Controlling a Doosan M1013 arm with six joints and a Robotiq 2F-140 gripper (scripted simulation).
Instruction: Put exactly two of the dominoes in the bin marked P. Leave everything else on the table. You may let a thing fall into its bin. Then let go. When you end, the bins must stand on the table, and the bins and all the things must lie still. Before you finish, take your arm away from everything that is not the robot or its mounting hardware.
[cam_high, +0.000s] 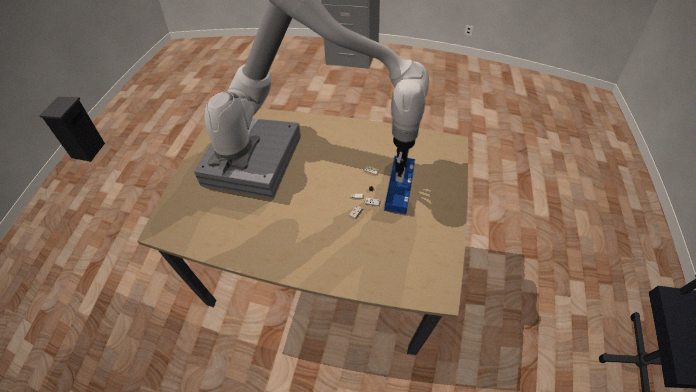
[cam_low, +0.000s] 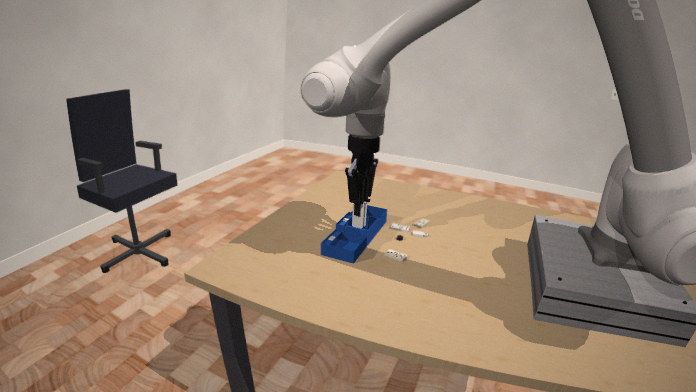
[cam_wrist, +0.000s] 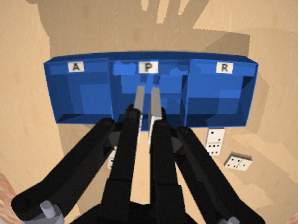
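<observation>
The blue bin block lies 4 cm below my hand. The rest, counted from my hand: white usb stick (15 cm behind, 8 cm to the right, 6 cm below); then small black nut (10 cm behind, 3 cm to the right, 6 cm below); then domino (11 cm behind, 6 cm to the left, 6 cm below).
</observation>
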